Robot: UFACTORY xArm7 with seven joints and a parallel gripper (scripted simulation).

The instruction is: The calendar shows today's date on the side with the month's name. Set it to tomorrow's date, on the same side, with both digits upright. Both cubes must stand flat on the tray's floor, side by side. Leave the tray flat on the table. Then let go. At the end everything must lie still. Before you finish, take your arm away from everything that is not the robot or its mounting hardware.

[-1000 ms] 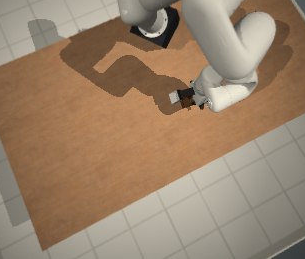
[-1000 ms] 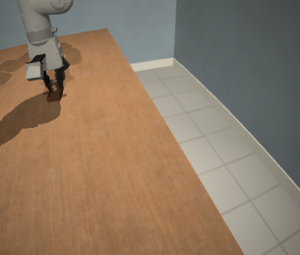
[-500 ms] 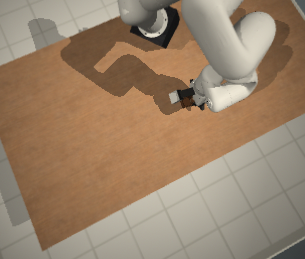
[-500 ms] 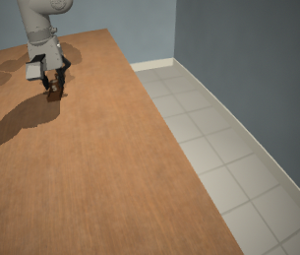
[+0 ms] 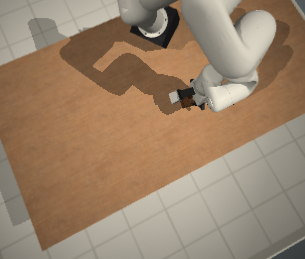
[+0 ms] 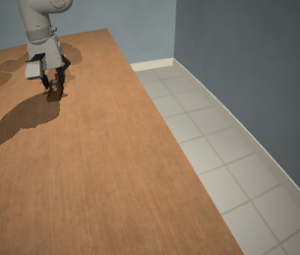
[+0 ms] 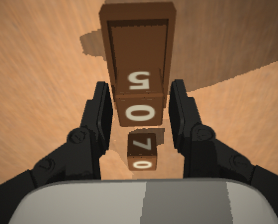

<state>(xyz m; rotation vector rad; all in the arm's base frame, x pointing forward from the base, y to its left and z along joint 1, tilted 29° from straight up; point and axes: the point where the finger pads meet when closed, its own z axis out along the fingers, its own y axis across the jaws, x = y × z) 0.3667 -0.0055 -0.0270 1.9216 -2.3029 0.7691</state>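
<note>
My hand is 20 mm above the brown wooden cube. The rest, counted from my hand: brown wooden tray 30 mm below, 20 mm to the right.
</note>
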